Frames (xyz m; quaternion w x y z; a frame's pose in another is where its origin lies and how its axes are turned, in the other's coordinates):
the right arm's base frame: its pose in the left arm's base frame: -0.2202 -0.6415 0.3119 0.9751 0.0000 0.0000 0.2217
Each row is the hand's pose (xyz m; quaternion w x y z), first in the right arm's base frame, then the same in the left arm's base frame.
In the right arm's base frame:
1: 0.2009 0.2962 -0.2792 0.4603 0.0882 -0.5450 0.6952
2: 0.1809 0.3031 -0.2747 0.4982 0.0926 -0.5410 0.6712
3: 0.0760 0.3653 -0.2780 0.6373 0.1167 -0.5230 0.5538
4: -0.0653 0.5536 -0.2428 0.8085 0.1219 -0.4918 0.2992
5: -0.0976 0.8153 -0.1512 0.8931 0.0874 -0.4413 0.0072
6: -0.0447 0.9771 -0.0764 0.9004 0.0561 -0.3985 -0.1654
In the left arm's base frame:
1: -0.1671 -0.2876 0.0327 0.2947 0.2068 -0.5119 0.7800
2: -0.1881 -0.2900 0.0372 0.3370 0.2102 -0.5070 0.7650
3: -0.3096 -0.2793 0.0339 0.4987 0.2297 -0.4841 0.6813
4: -0.5184 -0.1706 0.0691 0.7221 0.2279 -0.4526 0.4710
5: -0.6607 0.0515 0.1607 0.8693 0.1831 -0.4109 0.2050
6: -0.6830 0.2202 0.2355 0.9147 0.1431 -0.3761 0.0383

